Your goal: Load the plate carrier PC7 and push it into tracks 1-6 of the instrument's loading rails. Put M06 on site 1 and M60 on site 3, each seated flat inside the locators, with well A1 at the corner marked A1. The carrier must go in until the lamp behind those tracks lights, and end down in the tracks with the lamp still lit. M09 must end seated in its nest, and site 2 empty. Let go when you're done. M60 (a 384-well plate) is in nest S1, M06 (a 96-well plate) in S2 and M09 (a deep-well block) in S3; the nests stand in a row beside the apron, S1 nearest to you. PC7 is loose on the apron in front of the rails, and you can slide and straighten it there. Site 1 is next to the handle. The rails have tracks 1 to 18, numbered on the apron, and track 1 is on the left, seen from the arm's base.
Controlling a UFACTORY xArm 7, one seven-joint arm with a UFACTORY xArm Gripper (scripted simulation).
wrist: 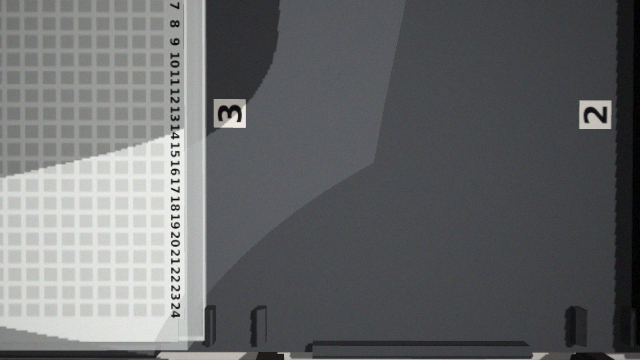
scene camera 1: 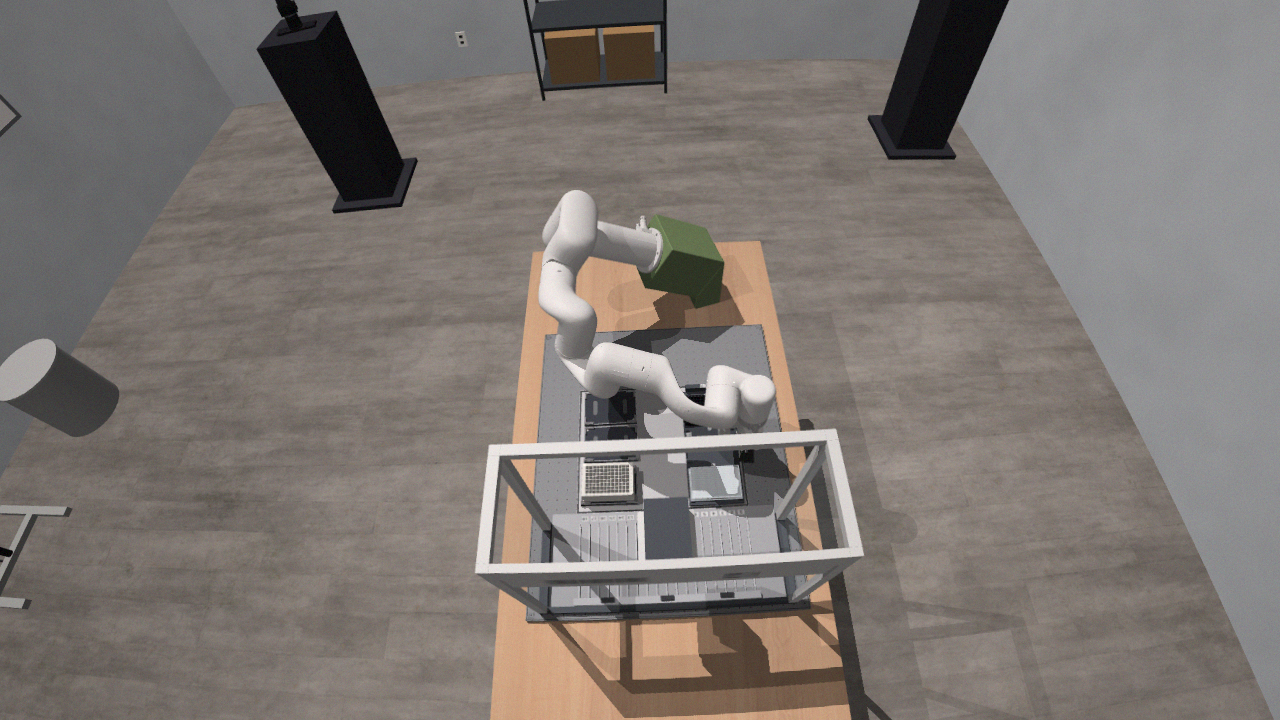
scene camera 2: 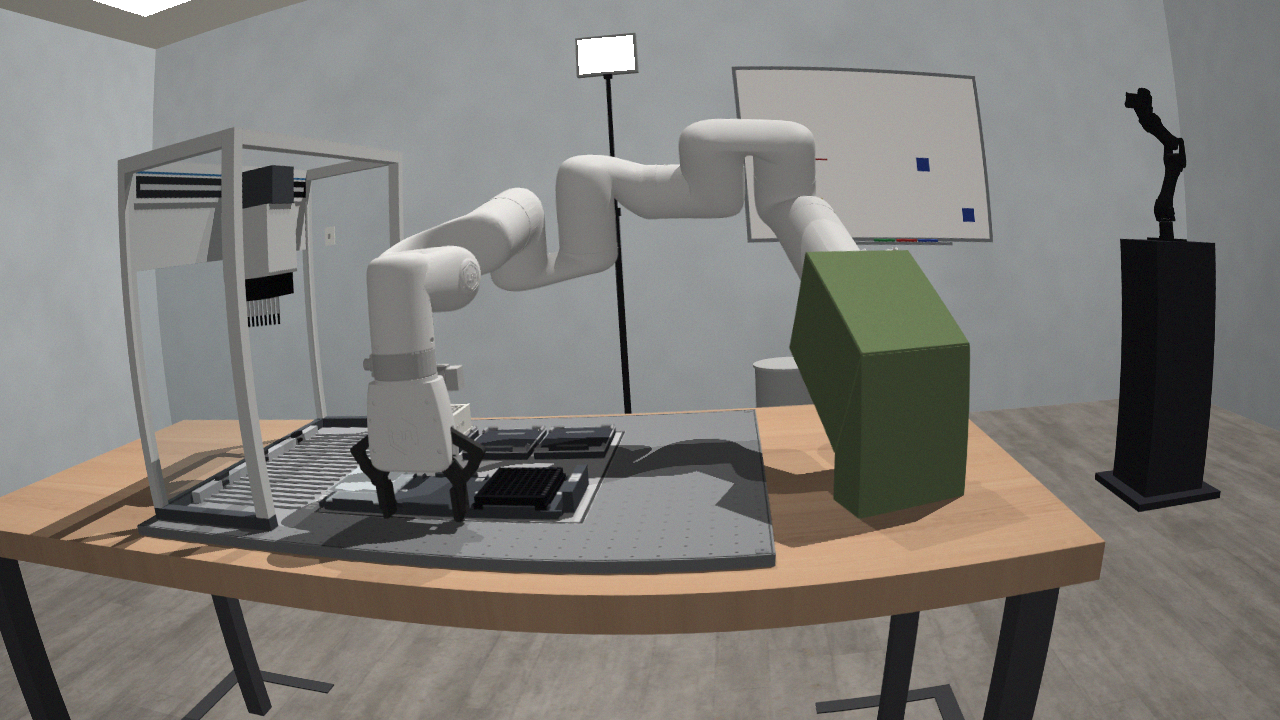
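384-well plate M60: visible in the wrist view [110,110], scene camera 1 and scene camera 2. On the 384-well plate M60, [scene camera 2: 356,485] and [scene camera 1: 729,483] are the same spot. Dark plate carrier PC7: visible in the wrist view, scene camera 1 and scene camera 2 [575,486]. On the dark plate carrier PC7, [wrist: 371,179] and [scene camera 1: 718,451] are the same spot.
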